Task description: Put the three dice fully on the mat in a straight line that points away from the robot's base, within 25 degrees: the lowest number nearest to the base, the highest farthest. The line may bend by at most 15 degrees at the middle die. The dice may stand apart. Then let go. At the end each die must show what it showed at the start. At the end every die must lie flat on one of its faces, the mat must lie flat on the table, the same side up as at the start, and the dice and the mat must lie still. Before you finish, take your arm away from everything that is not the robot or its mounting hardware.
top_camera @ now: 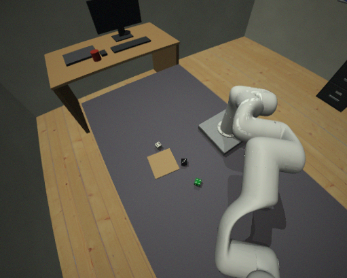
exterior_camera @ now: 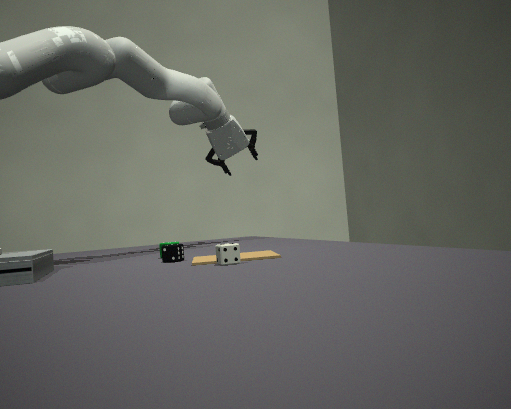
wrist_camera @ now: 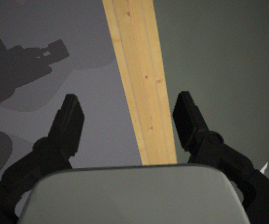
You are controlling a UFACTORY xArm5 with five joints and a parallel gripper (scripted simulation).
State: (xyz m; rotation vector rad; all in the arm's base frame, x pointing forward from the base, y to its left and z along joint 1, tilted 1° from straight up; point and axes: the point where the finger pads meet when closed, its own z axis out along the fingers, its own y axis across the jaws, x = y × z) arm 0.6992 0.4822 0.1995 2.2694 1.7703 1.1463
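Now: hand 330 mm past the white die, 700 mm to the left of it and 220 mm above it. Round my hand: tan mat: 280 mm behind, 600 mm to the right, 230 mm below; then green die: 340 mm behind, 390 mm to the right, 220 mm below; then black die: 370 mm behind, 520 mm to the right, 220 mm below.
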